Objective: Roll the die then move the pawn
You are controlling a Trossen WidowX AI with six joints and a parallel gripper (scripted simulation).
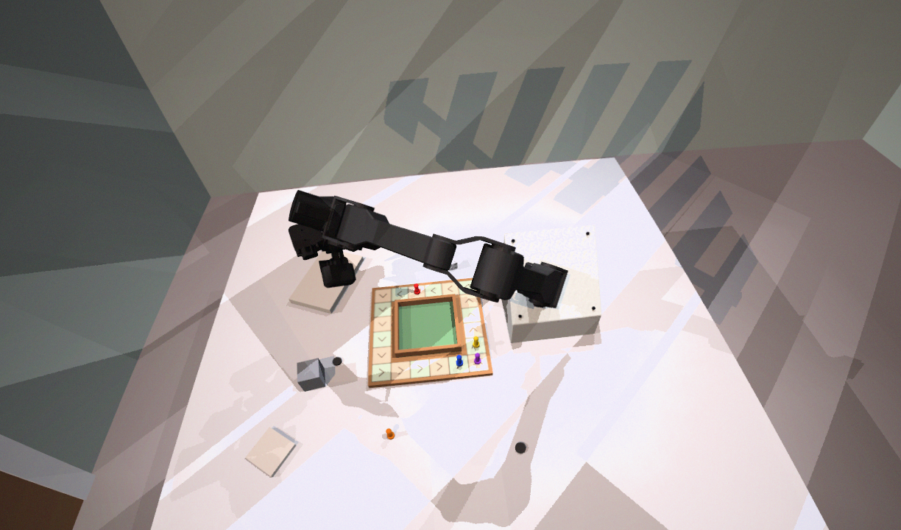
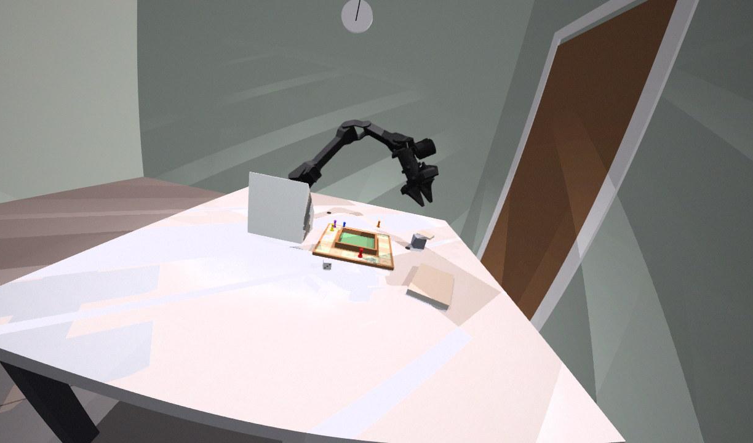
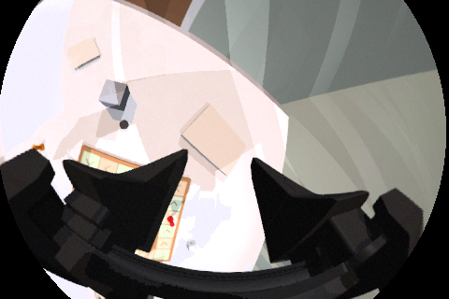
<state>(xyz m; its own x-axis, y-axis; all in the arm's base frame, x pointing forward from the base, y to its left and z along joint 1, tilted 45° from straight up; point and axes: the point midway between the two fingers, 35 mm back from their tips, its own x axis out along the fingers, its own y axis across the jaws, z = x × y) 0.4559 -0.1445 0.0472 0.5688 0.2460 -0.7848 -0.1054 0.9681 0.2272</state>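
My gripper tip is now 30 cm past the white die, 23 cm above it and 12 cm to the left of it. Round my gripper tip: red pawn: 21 cm below, 19 cm behind, 4 cm to the right; green tray: 23 cm below, 21 cm behind, 7 cm to the left; blue pawn: 28 cm behind, 21 cm below, 19 cm to the left.
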